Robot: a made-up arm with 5 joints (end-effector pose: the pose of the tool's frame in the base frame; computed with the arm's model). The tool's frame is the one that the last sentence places.
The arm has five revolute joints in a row. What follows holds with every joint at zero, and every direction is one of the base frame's.
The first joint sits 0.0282 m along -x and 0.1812 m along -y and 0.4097 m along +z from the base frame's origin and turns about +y.
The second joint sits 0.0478 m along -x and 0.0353 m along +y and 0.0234 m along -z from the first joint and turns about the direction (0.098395, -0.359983, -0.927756).
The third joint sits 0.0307 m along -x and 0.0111 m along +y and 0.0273 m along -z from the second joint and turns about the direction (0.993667, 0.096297, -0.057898).
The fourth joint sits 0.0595 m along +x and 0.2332 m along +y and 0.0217 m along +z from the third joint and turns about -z.
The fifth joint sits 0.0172 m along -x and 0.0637 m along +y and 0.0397 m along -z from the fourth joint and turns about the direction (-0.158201, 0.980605, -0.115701).
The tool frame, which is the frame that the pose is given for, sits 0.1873 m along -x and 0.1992 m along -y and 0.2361 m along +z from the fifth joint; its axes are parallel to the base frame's.
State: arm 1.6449 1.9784 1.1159 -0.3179 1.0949
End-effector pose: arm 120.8 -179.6 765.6 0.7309 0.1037 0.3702 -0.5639
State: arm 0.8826 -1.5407 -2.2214 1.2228 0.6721
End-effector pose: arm -420.9 -381.4 425.9 0.9203 -0.1794 -0.2123 0.2753
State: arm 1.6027 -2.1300 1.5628 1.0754 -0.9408
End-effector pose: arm 373.2 -72.9 318.9 0.2222 0.0287 0.9596 0.1701
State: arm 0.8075 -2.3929 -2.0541 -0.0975 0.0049
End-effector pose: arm -66.2 -453.2 412.7 0.2808 0.0223 -0.5030 0.8171
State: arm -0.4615 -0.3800 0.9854 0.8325 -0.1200
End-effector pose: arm -353.5 -167.3 640.5 0.9008 0.3732 0.0881 -0.2034
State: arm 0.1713 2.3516 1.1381 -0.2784 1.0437
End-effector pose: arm -381.8 -57.4 532.0 0.6880 0.4325 -0.3777 -0.4439
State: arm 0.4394 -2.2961 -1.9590 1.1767 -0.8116
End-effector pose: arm -19.1 -460.3 10.3 0.3879 0.3831 -0.6803 0.4899
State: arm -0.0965 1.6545 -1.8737 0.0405 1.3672
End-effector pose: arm 254.2 -354.5 359.8 0.0812 -0.1007 0.5487 -0.8260
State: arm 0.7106 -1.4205 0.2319 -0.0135 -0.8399
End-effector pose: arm -96.6 -363.4 574.3 0.7332 0.4743 0.2898 0.3917
